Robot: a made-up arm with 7 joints. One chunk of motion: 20 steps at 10 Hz.
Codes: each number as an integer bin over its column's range. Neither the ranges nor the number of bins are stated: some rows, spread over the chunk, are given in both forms.
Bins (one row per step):
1: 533 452 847 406 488 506
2: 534 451 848 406 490 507
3: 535 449 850 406 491 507
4: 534 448 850 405 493 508
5: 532 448 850 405 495 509
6: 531 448 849 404 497 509
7: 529 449 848 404 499 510
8: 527 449 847 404 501 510
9: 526 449 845 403 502 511
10: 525 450 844 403 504 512
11: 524 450 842 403 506 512
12: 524 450 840 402 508 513
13: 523 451 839 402 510 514
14: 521 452 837 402 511 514
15: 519 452 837 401 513 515
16: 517 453 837 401 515 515
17: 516 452 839 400 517 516
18: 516 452 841 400 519 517
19: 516 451 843 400 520 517
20: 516 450 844 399 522 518
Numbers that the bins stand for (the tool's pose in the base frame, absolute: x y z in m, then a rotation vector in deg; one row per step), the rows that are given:
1: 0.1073 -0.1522 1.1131 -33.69 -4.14 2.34
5: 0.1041 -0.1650 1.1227 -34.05 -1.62 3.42
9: 0.0849 -0.1618 1.1067 -34.77 0.90 4.14
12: 0.0785 -0.1586 1.0907 -35.14 3.06 4.86
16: 0.0561 -0.1489 1.0811 -35.50 5.59 5.59
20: 0.0529 -0.1586 1.1035 -36.22 8.11 6.67
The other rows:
2: 0.1105 -0.1554 1.1163 -33.69 -3.42 2.70
3: 0.1137 -0.1618 1.1227 -33.69 -3.06 2.70
4: 0.1105 -0.1650 1.1227 -34.05 -2.34 3.06
6: 0.1009 -0.1650 1.1195 -34.41 -0.90 3.42
7: 0.0945 -0.1618 1.1163 -34.41 -0.18 3.78
8: 0.0881 -0.1618 1.1131 -34.41 0.54 3.78
10: 0.0817 -0.1586 1.1035 -34.77 1.62 4.50
11: 0.0785 -0.1586 1.0971 -34.77 2.34 4.50
13: 0.0753 -0.1554 1.0875 -35.14 3.78 5.23
14: 0.0689 -0.1522 1.0811 -35.14 4.14 5.23
15: 0.0625 -0.1522 1.0811 -35.50 4.86 5.59
17: 0.0529 -0.1522 1.0875 -35.86 6.31 5.95
18: 0.0529 -0.1522 1.0939 -35.86 7.03 6.31
19: 0.0529 -0.1554 1.1003 -35.86 7.39 6.31

